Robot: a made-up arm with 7 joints.
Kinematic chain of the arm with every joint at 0, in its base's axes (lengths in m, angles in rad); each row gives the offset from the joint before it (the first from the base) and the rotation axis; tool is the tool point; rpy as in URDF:
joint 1: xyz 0 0 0 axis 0.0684 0.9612 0.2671
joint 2: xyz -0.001 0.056 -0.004 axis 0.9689 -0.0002 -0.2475
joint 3: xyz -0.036 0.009 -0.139 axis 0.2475 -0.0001 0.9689
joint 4: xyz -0.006 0 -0.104 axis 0.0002 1 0
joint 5: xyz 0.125 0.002 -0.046 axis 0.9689 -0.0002 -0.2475
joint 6: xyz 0.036 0 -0.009 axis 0.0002 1 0
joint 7: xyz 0.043 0 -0.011 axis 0.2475 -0.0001 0.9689
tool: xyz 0 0 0 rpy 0 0.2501 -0.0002
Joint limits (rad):
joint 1: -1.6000..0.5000
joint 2: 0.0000..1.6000
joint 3: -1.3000..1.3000
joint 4: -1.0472..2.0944
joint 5: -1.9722..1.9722
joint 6: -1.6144..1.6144
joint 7: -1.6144..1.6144
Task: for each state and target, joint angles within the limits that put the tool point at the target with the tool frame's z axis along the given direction. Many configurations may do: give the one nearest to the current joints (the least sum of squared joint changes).
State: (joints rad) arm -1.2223 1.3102 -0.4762 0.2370 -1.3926 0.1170 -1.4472
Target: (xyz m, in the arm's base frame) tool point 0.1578 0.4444 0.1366 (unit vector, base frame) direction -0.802 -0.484 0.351
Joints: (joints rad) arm -0.7180 1.6000 0.3092 0.9414 -1.3761 -0.6925 -1.4472
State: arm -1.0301 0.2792 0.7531 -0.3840 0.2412 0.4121 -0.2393
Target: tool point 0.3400 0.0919 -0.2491 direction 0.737 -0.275 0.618
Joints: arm -0.7357 0.0401 0.2907 0.4242 0.5854 0.8193 -0.2393
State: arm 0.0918 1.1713 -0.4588 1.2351 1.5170 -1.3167 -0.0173
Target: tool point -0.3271 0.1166 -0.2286 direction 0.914 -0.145 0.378
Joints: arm 0.4976 0.2930 -0.0086 1.9711 1.9700 -1.6144 -0.0173
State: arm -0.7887 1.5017 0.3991 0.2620 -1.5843 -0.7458 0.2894
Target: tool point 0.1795 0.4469 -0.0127 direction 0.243 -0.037 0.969
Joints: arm -0.0192 1.6000 0.0747 0.6901 -1.5081 0.0636 0.2894
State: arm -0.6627 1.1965 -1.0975 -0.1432 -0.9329 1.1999 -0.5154
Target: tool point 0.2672 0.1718 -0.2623 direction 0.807 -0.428 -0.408
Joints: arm -0.8164 0.8555 -1.0298 0.3843 -1.0024 1.4761 -0.5154
